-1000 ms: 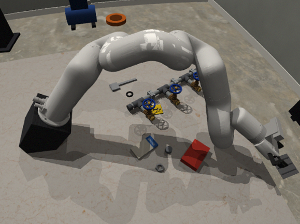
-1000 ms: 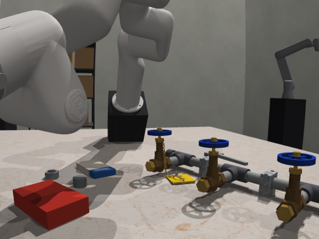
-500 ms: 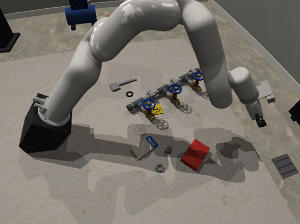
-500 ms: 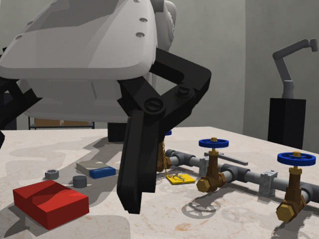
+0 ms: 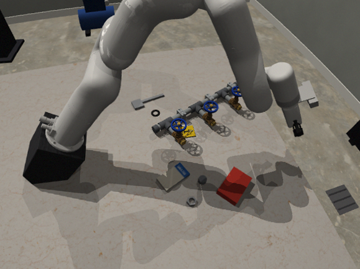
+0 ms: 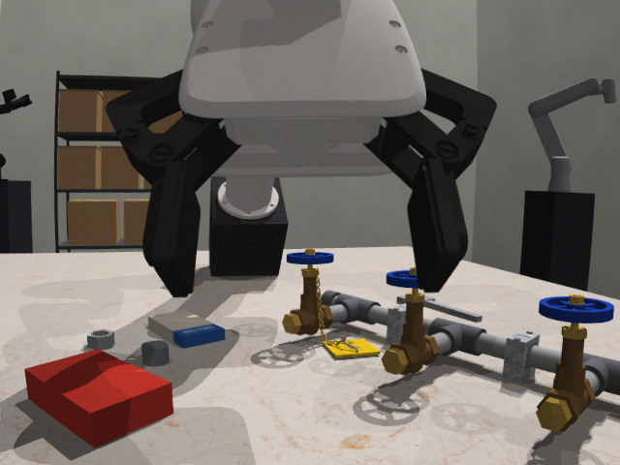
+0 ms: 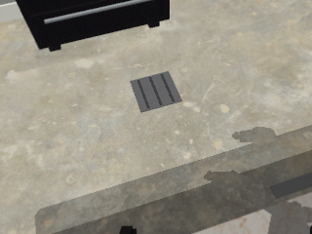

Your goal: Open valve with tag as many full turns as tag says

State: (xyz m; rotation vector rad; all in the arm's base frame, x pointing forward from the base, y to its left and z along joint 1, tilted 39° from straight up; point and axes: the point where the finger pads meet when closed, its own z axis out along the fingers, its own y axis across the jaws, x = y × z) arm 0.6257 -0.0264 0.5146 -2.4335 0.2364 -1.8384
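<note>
My hand is 36 cm past the yellow tag, 11 cm to the right of it and 17 cm above it. The rest, counted from my hand: blue-labelled grey pack 45 cm behind, 9 cm to the right, 17 cm below; then grey nut 40 cm behind, 19 cm to the right, 17 cm below; then red block 23 cm behind, 15 cm to the right, 16 cm below.
</note>
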